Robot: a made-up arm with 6 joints. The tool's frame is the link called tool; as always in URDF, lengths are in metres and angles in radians. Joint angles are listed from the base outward. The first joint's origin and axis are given. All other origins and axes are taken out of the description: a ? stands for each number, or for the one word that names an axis. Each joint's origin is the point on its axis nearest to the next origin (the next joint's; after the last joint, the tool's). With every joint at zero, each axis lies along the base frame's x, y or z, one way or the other. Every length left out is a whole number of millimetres.
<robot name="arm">
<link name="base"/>
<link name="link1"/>
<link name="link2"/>
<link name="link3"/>
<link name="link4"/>
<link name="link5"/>
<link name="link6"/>
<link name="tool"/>
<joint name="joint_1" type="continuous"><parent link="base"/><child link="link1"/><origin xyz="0.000 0.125 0.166"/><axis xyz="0 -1 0"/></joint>
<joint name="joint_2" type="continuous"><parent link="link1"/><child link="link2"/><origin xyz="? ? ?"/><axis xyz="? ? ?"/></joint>
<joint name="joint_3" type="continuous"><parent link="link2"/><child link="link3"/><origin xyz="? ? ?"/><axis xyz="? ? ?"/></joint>
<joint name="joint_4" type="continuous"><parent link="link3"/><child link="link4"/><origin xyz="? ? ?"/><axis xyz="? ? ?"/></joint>
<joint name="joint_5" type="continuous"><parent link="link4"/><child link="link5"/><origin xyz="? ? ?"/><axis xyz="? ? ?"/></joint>
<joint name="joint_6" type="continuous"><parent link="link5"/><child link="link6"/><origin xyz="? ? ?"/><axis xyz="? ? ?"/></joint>
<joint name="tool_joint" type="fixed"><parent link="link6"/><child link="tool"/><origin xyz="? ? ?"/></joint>
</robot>
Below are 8 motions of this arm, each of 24 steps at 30 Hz.
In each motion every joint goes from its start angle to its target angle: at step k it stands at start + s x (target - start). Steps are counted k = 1, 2, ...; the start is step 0. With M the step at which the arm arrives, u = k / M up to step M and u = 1 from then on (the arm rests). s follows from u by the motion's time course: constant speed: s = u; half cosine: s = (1 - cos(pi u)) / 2; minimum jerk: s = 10 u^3 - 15 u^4 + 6 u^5.
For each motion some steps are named. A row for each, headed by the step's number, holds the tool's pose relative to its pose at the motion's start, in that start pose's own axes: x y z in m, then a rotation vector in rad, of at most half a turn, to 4 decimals.
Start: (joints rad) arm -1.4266 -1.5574 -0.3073 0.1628 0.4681 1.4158
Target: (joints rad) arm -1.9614 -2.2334 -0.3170 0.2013 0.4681 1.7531
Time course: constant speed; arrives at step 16
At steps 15, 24:
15: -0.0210 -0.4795 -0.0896 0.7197 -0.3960 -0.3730
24: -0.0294 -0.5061 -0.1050 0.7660 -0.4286 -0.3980

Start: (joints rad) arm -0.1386 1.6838 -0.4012 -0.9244 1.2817 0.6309
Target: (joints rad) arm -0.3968 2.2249 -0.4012 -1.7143 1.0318 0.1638
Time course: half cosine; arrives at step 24
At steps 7, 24:
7: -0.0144 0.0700 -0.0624 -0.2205 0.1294 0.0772
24: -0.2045 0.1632 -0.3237 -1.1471 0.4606 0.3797

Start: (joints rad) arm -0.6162 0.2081 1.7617 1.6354 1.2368 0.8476
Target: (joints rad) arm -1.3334 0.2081 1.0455 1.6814 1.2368 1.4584
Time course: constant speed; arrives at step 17
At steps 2, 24:
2: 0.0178 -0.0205 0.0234 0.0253 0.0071 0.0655
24: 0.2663 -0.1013 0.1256 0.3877 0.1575 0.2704

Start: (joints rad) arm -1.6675 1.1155 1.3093 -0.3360 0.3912 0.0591
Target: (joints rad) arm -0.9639 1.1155 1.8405 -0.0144 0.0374 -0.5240
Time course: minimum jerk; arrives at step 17
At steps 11, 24:
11: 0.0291 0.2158 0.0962 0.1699 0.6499 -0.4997
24: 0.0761 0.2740 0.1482 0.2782 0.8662 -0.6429

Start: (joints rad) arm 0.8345 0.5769 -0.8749 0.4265 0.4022 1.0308
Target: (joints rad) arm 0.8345 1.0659 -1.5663 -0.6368 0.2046 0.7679
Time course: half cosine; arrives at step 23
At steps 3, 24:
3: -0.0294 0.0008 0.0012 -0.0044 -0.0563 -0.0094
24: -0.5263 0.1384 -0.4727 -0.1676 -1.3820 -0.4320

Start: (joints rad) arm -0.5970 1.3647 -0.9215 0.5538 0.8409 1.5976
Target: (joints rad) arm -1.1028 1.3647 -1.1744 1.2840 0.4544 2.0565
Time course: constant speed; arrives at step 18
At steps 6, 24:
6: 0.0753 -0.0623 -0.1163 -0.2151 0.0676 -0.1303
24: 0.0991 -0.2509 -0.3181 -0.6913 0.2389 -0.2377

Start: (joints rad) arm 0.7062 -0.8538 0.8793 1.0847 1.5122 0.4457
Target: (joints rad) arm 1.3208 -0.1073 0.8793 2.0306 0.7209 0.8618
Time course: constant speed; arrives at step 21
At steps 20, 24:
20: 0.2117 -0.2493 -0.0398 0.5234 -0.6694 -1.6153
24: 0.2062 -0.2645 -0.0540 0.5642 -0.6883 -1.6721

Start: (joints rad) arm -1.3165 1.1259 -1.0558 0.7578 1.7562 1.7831
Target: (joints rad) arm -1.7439 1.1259 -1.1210 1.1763 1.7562 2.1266
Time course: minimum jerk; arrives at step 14
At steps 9, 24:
9: 0.1344 -0.1923 -0.1321 -0.3812 -0.2741 -0.2706
24: 0.1622 -0.2663 -0.1470 -0.5242 -0.3766 -0.3302

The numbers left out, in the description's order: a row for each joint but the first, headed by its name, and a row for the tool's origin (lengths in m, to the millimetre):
joint_2: xyz -0.043 0.000 0.036, axis 0 0 -1
joint_3: xyz -0.316 0.007 0.000, axis -1 0 0
joint_4: xyz 0.000 -0.262 0.005, axis 0 1 0
joint_5: xyz -0.243 0.000 0.411, axis 0 0 1
joint_6: xyz -0.090 0.054 0.000, axis 0 -1 0
tool: xyz -0.022 0.000 -0.199

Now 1 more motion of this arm.
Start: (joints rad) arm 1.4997 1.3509 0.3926 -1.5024 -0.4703 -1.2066
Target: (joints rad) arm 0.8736 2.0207 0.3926 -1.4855 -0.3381 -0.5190
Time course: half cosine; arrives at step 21
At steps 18, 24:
18: 0.0538 0.2460 0.1059 -0.9664 -0.6755 -0.0854
24: 0.0586 0.2573 0.1025 -1.0190 -0.7136 -0.0723

